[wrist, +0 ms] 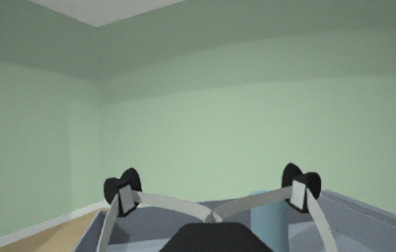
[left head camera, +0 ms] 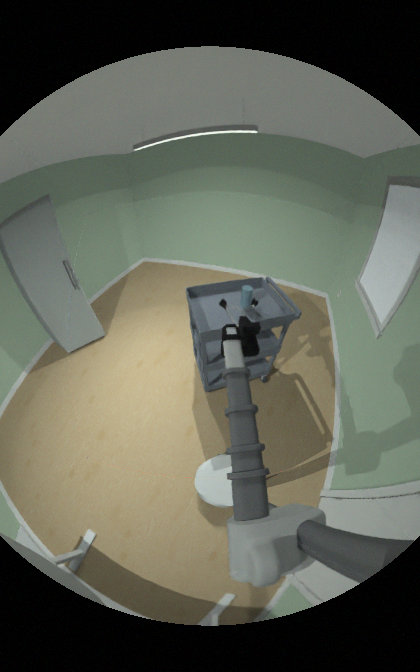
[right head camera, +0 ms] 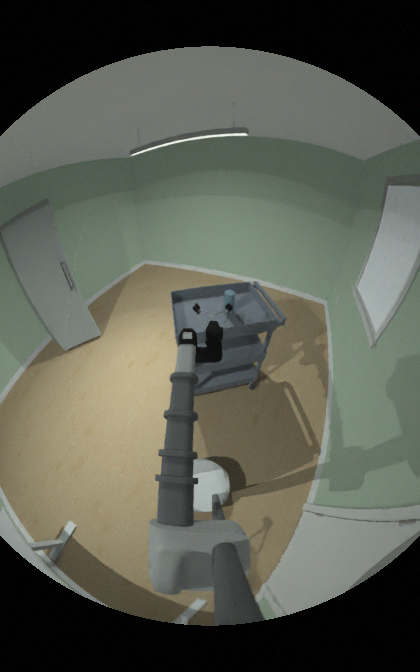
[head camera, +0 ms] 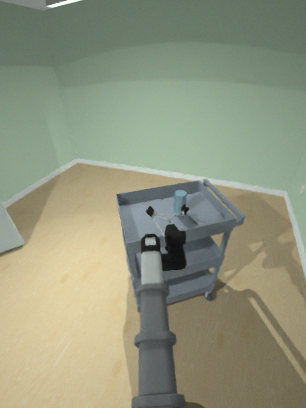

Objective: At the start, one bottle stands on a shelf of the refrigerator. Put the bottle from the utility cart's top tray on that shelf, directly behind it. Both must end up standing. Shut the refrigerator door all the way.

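Pixels of known places: gripper, fingertip midpoint: (wrist: 210, 181) (left head camera: 237, 299) (right head camera: 212, 304) (head camera: 166, 207); robot's base, link origin: (left head camera: 222, 479) (right head camera: 200, 484).
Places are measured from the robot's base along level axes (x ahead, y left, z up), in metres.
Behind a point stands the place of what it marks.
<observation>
The blue bottle (head camera: 180, 200) {x 1.016, y -0.186, z 0.880 m} (left head camera: 247, 295) {x 1.015, y -0.190, z 0.870 m} (right head camera: 229, 297) {x 1.015, y -0.191, z 0.891 m} (wrist: 269, 225) {x 1.016, y -0.183, z 0.863 m} stands upright on the top tray of the grey utility cart (head camera: 210, 229) {x 0.847, y -0.328, z 0.798 m} (left head camera: 280, 322) {x 0.860, y -0.388, z 0.776 m} (right head camera: 265, 325) {x 0.864, y -0.404, z 0.798 m} (wrist: 350, 212) {x 1.167, y -0.408, z 0.827 m}. My gripper (head camera: 167, 210) {x 0.805, y -0.082, z 0.995 m} (left head camera: 239, 303) {x 0.805, y -0.082, z 0.995 m} (right head camera: 213, 308) {x 0.805, y -0.082, z 0.995 m} (wrist: 210, 181) {x 0.805, y -0.082, z 0.995 m} is open and empty, over the tray. In the wrist view the bottle shows right of centre, beyond the right finger's strip, which hides part of it. Its foot is cut off there. A tall grey door-like panel with a handle (left head camera: 45, 275) {x 1.396, y 1.645, z 1.059 m} (right head camera: 45, 275) {x 1.404, y 1.630, z 1.053 m} is at the left; I cannot tell whether it is the refrigerator. No refrigerator shelf or second bottle shows.
The cart's raised rims surround the bottle, with a push handle (head camera: 225, 201) {x 1.053, y -0.478, z 0.830 m} at its right. A white disc (left head camera: 212, 482) {x -0.006, y 0.080, z 0.187 m} (right head camera: 212, 487) {x -0.011, y -0.086, z 0.187 m} lies below my arm. White legs (left head camera: 82, 550) (right head camera: 62, 542) stand at lower left. Green walls are behind and right of the cart.
</observation>
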